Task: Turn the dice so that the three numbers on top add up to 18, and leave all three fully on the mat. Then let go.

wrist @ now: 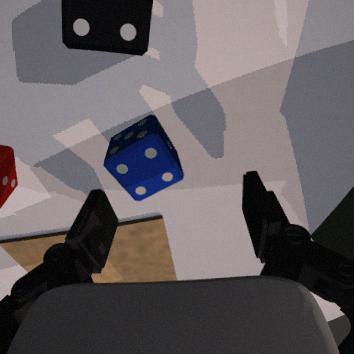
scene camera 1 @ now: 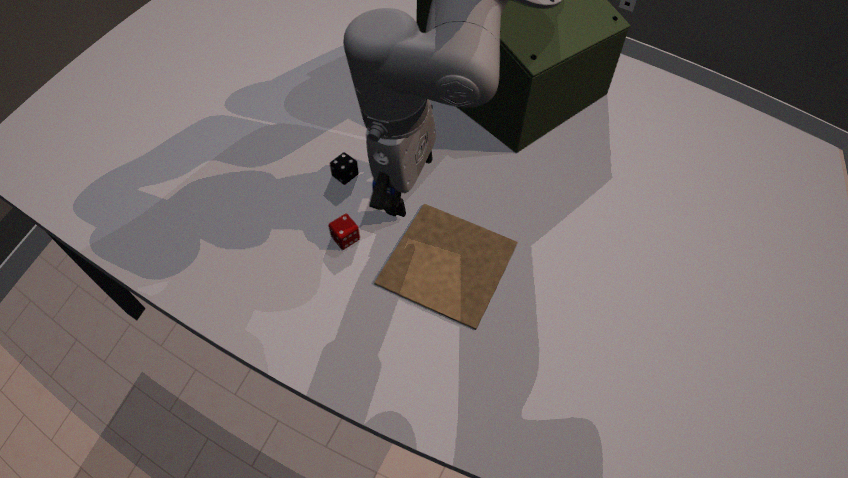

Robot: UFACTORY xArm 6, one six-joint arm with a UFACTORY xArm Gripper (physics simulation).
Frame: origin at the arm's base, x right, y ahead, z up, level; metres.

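Seen in the pictures: gripper, between the fingertips: point(wrist: 174, 197) point(scene camera 1: 408, 184).
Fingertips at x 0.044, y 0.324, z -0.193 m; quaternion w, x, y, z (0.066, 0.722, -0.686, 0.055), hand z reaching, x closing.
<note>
Offsets run from my fingertips to a thing's top centre. Level surfaces: height alone.
A blue die {dx +0.031, dy +0.012, dz +0.013 m} point(wrist: 144, 165) shows four pips on its upper face in the wrist view; in the scene view a finger mostly hides the blue die point(scene camera 1: 390, 190). A black die {dx +0.099, dy +0.012, dz +0.013 m} point(scene camera 1: 343, 168) point(wrist: 107, 25) stands behind it with four pips up, cut off in the wrist view. A red die {dx +0.040, dy +0.107, dz +0.013 m} point(scene camera 1: 344, 231) point(wrist: 6, 175) has two pips up. All three are off the tan square mat {dx -0.099, dy +0.082, dz -0.013 m} point(scene camera 1: 489, 255) point(wrist: 145, 250). My gripper point(scene camera 1: 414, 185) point(wrist: 174, 197) is open and empty, above the table near the blue die. In the wrist view the blue die appears ahead of the fingertips, nearer the left finger.
A green box point(scene camera 1: 564, 100) point(wrist: 340, 225) stands behind and to the right of the gripper. The white table {dz -0.017 m} point(scene camera 1: 682, 267) has its front edge at the lower left in the scene view. The black and red dice lie to the left of the gripper there.
</note>
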